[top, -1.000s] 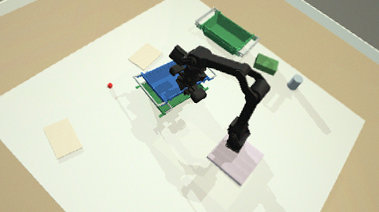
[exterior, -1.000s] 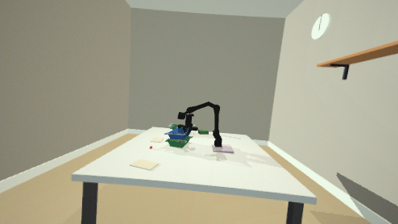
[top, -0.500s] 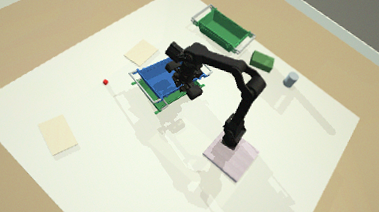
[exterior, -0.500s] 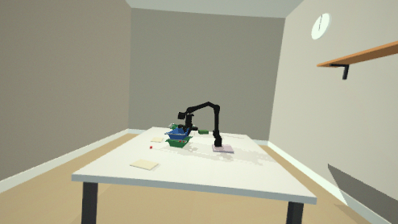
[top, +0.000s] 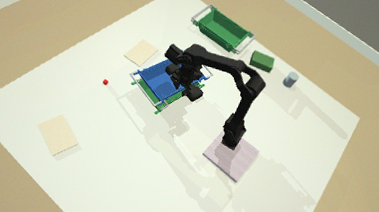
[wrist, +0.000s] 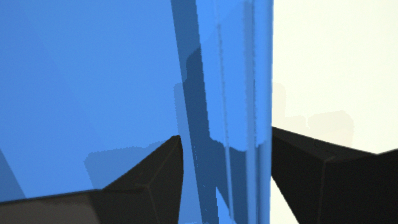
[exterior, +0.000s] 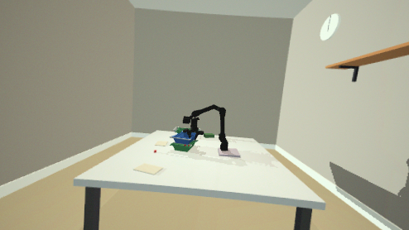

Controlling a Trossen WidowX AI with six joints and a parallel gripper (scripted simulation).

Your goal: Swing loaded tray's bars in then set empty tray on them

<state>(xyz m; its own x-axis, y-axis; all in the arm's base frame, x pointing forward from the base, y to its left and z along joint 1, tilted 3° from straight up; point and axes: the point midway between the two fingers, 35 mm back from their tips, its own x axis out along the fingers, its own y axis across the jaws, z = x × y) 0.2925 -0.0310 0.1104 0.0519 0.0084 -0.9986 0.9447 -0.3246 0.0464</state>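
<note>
Right now the blue tray is 7 cm ahead of my gripper tip, 3 cm to the right of it and 3 cm above it. Round my gripper tip: green block: 50 cm to the right, 23 cm behind, 6 cm below; grey cylinder: 48 cm to the right, 41 cm behind, 4 cm below.
</note>
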